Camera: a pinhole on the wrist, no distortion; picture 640 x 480 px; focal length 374.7 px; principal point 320.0 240.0 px. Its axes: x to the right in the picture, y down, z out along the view. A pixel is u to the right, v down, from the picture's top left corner.
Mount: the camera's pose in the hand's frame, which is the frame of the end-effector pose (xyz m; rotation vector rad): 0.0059 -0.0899 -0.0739 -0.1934 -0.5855 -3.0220
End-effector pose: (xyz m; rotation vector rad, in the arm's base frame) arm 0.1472 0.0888 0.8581 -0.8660 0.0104 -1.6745
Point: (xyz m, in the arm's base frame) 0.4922 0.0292 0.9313
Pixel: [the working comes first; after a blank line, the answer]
In the camera's frame: -0.0447 -0.2277 0.4099

279 32
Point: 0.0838 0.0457 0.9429
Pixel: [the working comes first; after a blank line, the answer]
In the camera's frame: -0.0662 0.0252 0.0892

42 346
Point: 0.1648 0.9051 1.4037
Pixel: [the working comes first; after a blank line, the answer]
In the camera's frame: 0.5297 0.6335 0.5712

outside the picture
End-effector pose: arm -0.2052 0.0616 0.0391 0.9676 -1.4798 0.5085
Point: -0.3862 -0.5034 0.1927
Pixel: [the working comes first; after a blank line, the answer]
In the camera's frame: -0.1939 0.2830 0.5675

192 427
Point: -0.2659 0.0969 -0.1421
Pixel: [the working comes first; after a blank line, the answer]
In the camera's frame: 0.2038 -0.0827 0.1258

outside the picture
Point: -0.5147 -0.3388 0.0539
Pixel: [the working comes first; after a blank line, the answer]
In the camera's frame: -0.0167 0.1060 0.5797

309 308
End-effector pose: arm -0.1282 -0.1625 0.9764 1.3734 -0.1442 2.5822
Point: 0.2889 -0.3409 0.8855
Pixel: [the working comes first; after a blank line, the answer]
In the camera's frame: 0.3766 -0.0351 0.3862

outside the picture
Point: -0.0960 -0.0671 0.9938
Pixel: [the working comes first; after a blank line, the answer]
In the camera's frame: 0.0082 0.0436 0.0813

358 441
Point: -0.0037 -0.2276 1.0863
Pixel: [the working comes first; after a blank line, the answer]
In the camera's frame: 0.0207 -0.0245 0.2764

348 207
